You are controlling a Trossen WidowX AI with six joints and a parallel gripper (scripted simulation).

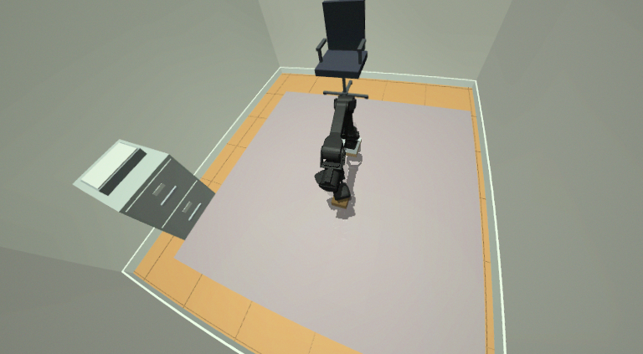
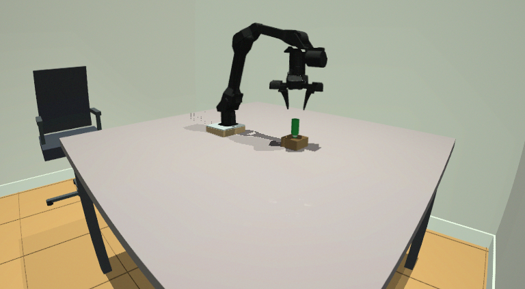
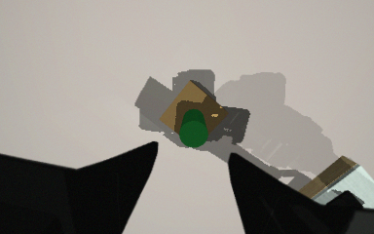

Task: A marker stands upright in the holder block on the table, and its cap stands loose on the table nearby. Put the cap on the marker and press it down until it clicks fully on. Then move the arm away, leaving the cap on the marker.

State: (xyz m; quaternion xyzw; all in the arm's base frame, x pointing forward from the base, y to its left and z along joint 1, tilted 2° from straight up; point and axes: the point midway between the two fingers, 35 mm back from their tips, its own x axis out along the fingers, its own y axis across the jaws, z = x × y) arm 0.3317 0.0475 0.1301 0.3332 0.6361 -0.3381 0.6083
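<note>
My gripper tip is 6 cm above the green cap. Round my gripper tip: tan holder block (12 cm below).
</note>
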